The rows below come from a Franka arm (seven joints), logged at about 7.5 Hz.
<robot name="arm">
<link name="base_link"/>
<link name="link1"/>
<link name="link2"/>
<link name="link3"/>
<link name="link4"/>
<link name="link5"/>
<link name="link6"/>
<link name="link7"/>
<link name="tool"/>
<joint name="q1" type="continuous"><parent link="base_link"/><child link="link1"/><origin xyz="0 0 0.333"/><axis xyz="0 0 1"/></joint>
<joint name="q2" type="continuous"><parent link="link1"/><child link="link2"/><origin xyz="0 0 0"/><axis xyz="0 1 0"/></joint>
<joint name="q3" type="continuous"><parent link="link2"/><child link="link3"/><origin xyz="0 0 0.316"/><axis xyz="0 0 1"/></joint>
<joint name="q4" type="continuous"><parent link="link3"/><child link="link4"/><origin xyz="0.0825 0 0"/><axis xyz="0 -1 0"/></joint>
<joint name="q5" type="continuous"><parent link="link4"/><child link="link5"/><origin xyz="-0.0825 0 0.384"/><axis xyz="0 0 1"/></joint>
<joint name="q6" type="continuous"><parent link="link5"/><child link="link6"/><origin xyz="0 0 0"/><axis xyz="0 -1 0"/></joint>
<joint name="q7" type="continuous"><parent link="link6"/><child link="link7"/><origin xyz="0.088 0 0"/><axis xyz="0 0 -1"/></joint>
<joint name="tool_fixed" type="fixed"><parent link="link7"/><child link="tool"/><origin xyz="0 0 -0.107" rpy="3.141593 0 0"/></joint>
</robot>
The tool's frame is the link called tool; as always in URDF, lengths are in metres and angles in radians. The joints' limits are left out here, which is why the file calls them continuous.
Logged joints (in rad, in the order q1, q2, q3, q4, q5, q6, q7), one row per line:
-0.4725 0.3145 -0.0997 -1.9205 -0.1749 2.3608 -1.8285
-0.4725 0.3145 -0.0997 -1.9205 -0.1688 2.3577 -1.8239
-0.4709 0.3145 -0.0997 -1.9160 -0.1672 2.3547 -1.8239
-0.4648 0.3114 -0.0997 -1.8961 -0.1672 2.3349 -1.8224
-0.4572 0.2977 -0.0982 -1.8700 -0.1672 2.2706 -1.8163
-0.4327 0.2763 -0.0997 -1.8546 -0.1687 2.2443 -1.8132
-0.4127 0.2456 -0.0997 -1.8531 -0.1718 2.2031 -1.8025
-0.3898 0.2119 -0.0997 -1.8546 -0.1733 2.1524 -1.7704
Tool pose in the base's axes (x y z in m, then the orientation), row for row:
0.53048 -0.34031 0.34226 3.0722 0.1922 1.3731
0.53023 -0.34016 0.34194 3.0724 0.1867 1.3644
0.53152 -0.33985 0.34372 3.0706 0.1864 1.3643
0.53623 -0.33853 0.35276 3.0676 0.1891 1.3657
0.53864 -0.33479 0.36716 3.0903 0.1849 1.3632
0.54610 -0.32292 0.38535 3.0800 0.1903 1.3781
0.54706 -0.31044 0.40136 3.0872 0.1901 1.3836
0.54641 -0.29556 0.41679 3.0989 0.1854 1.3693
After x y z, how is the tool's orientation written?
As angles about the fixed x, y, z axes (roll, pitch, yaw), in radians.
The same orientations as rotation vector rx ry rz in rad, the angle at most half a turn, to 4 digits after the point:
2.2849 1.8854 -0.1557
2.2966 1.8779 -0.1508
2.2957 1.8773 -0.1488
2.2908 1.8767 -0.1487
2.3103 1.8835 -0.1664
2.2861 1.8944 -0.1606
2.2854 1.9031 -0.1667
2.3096 1.8932 -0.1747

